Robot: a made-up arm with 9 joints. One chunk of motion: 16 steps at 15 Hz.
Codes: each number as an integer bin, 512 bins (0 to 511) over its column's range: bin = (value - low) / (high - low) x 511, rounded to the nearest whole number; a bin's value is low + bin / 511 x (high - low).
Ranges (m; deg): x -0.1..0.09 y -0.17..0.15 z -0.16..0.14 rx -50..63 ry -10..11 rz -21..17
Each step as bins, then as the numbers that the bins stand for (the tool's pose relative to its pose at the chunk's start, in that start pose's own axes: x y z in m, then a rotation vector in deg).
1 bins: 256 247 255 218 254 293
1 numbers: -0.0048 -0.0153 -0.0103 -1.79 0.44 0.79
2 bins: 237 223 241 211 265 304
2 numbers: -0.0119 -0.0304 -0.0185 -3.34 0.89 1.61
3 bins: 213 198 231 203 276 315
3 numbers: -0.0208 -0.0460 -0.0244 -5.11 1.34 2.42
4 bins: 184 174 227 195 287 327
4 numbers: -0.0316 -0.0610 -0.0267 -6.88 1.79 3.32
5 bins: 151 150 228 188 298 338
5 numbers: -0.0439 -0.0761 -0.0261 -8.43 2.25 4.14
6 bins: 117 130 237 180 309 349
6 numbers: -0.0565 -0.0886 -0.0209 -10.20 2.70 4.95
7 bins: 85 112 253 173 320 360
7 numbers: -0.0684 -0.0999 -0.0115 -11.74 3.15 5.77
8 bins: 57 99 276 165 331 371
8 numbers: -0.0788 -0.1080 0.0020 -13.51 3.60 6.59
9 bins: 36 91 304 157 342 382
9 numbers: -0.0866 -0.1130 0.0185 -15.28 4.05 7.41
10 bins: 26 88 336 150 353 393
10 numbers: -0.0903 -0.1149 0.0373 -16.83 4.51 8.23
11 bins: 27 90 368 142 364 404
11 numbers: -0.0900 -0.1136 0.0560 -18.60 4.96 9.04
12 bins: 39 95 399 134 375 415
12 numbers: -0.0855 -0.1105 0.0742 -20.37 5.41 9.86
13 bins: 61 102 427 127 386 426
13 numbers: -0.0773 -0.1061 0.0907 -21.92 5.86 10.68
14 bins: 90 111 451 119 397 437
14 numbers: -0.0665 -0.1005 0.1048 -23.68 6.32 11.50
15 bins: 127 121 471 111 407 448
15 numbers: -0.0528 -0.0942 0.1165 -25.45 6.73 12.32
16 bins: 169 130 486 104 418 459
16 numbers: -0.0372 -0.0886 0.1253 -27.00 7.18 13.13
